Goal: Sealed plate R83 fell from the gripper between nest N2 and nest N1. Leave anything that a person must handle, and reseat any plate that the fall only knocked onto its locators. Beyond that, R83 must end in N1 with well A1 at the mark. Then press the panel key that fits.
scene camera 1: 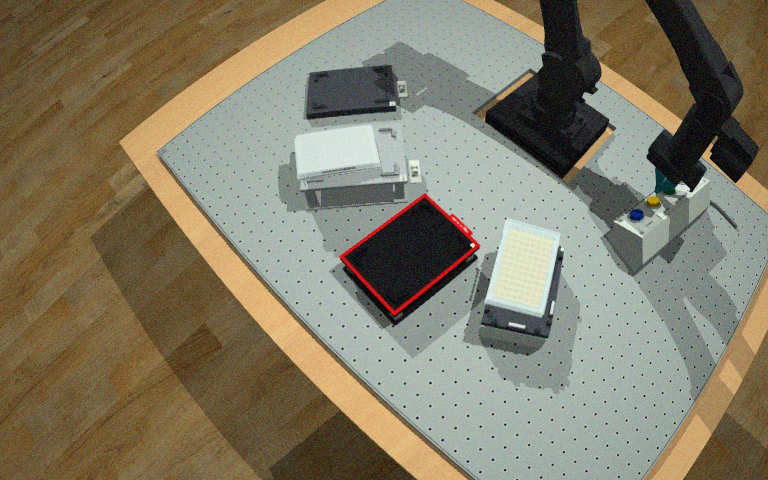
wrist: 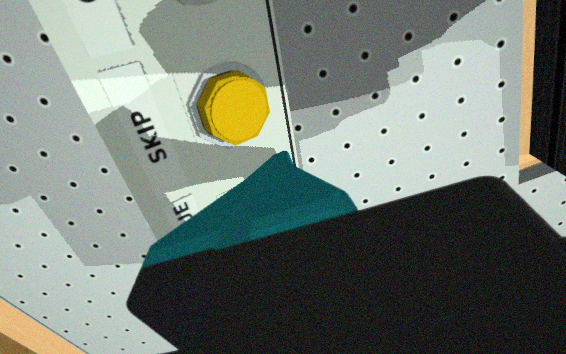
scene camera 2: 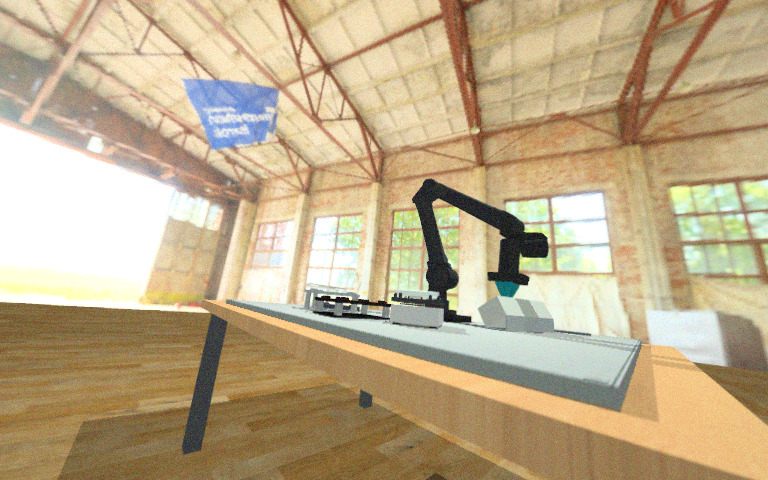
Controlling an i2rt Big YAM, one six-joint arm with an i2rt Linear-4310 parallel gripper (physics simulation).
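Places are measured from the arm's base along level axes (x ahead, y left, z up), in metres.
Pixels of known places: gripper, fingertip midpoint: (scene camera 1: 656, 191) (wrist: 285, 164); arm's base at its link origin: (scene camera 1: 551, 119).
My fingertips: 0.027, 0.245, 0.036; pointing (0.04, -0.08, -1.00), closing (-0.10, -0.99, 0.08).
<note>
Ahead of a thing's pixels: the offset from my fingertips to its top centre, as dx, dy, dz. "spot": to the spot under its first point. Level surfaces: height alone.
My gripper (wrist: 285, 164) (scene camera 2: 507, 289) is shut, with nothing between its teal fingers. It hangs just above the key panel {+0.018, +0.034, +0.027} (scene camera 2: 516, 315) (wrist: 222, 42). In the wrist view the fingertip lies just below and right of the yellow key {+0.035, +0.005, +0.018} (wrist: 234, 107), beside the label SKIP {spot: +0.043, +0.031, +0.021} (wrist: 149, 137). A white sealed plate {+0.310, -0.454, +0.024} (scene camera 1: 336, 150) lies on the grey nest marked N1 {spot: +0.224, -0.368, -0.055} (scene camera 1: 414, 170). It is shifted left, so the nest's right locators {spot: +0.227, -0.417, +0.002} (scene camera 1: 389, 135) are bare. A black plate with a red rim {+0.358, -0.262, -0.011} (scene camera 1: 410, 252) sits on a dark nest. A cream well plate {+0.287, -0.112, +0.025} (scene camera 1: 523, 267) sits on another dark nest.
An empty dark nest {+0.154, -0.582, -0.034} (scene camera 1: 351, 90) stands at the back. The arm's base (scene camera 1: 549, 121) is at the back right. All of it stands on a perforated grey board {dz -0.057} (scene camera 1: 263, 267) set on a wooden table {dz -0.070} (scene camera 1: 301, 352).
</note>
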